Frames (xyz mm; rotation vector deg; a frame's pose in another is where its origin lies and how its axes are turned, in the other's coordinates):
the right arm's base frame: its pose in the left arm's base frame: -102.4 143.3 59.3 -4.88 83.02 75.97
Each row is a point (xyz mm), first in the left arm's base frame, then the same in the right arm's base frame.
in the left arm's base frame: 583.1 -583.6 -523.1
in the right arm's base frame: -262.7 -1101.8 -233.7
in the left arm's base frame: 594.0 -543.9 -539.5
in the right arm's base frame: -232.1 -1105.1 -201.8
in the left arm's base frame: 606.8 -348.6 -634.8
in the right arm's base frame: -55.3 -1103.7 -74.7
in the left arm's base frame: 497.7 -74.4 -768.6
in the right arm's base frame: 241.4 -1016.9 22.5
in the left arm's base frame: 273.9 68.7 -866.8
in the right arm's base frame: 480.5 -878.8 -40.5
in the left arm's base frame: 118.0 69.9 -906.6
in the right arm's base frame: 569.4 -800.3 -149.2
